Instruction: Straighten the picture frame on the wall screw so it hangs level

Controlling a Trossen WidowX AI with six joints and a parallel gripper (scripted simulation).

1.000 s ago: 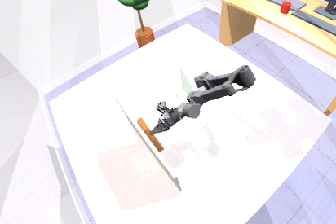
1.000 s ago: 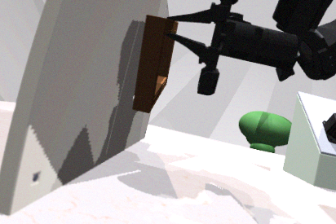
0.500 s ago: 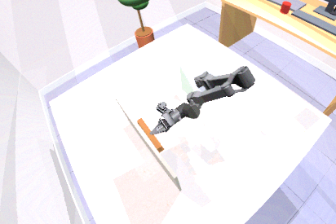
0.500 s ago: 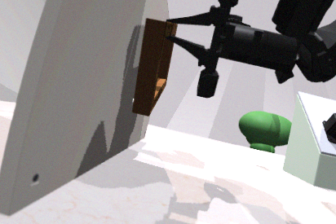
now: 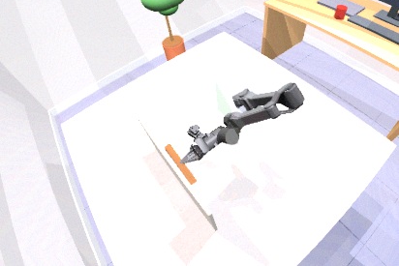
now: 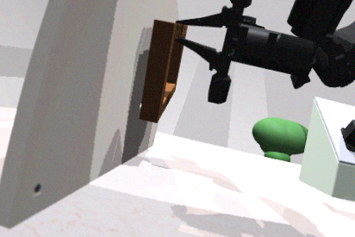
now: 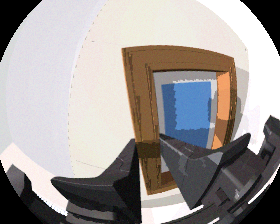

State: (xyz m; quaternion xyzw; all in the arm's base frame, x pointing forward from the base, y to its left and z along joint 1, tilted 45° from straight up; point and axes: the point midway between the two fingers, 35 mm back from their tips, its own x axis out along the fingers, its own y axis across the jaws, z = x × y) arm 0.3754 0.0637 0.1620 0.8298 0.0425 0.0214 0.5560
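My gripper tip is now 50 mm above the brown picture frame, 20 mm to the left of it and 10 mm short of it. From my gripper tip the other things lie so: wall panel 60 mm below, 20 mm ahead.
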